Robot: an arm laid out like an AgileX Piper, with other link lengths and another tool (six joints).
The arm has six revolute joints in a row. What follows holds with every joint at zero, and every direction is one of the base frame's.
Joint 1 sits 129.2 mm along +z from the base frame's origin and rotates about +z.
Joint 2 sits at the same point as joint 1 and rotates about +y.
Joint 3 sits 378.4 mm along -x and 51.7 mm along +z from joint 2 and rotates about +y.
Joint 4 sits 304.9 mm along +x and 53.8 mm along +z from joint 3 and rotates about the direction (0.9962, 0, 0.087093).
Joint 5 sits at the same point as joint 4 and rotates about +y.
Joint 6 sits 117.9 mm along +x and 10.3 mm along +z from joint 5 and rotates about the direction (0.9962, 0, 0.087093).
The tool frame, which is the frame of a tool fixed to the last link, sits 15.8 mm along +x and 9 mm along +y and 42.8 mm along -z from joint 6; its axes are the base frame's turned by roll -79.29, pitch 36.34 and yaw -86.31 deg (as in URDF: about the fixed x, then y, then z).
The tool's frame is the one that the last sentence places.
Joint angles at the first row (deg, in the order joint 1, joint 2, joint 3, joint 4, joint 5, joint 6):
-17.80, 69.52, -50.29, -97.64, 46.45, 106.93
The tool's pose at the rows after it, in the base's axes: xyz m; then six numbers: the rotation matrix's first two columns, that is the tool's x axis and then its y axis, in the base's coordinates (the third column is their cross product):
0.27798 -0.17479 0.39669 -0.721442 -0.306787 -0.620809 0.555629 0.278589 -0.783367
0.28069 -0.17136 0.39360 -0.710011 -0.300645 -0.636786 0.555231 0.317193 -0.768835
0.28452 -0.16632 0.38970 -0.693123 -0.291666 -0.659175 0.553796 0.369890 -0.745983
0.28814 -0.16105 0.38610 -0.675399 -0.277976 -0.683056 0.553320 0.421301 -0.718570
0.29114 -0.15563 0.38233 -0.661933 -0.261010 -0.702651 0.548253 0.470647 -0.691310
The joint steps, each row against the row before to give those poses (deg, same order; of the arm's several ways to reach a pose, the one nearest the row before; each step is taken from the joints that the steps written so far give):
0.00, 0.00, 0.00, 0.82, -1.32, 0.00
0.00, 0.00, 0.00, 1.65, -1.70, 0.00
-0.01, 0.00, 0.00, 2.26, -2.39, 0.00
0.01, 0.00, 0.00, 2.44, -2.28, 0.00
0.00, 0.00, 0.00, 2.93, -2.15, -0.65

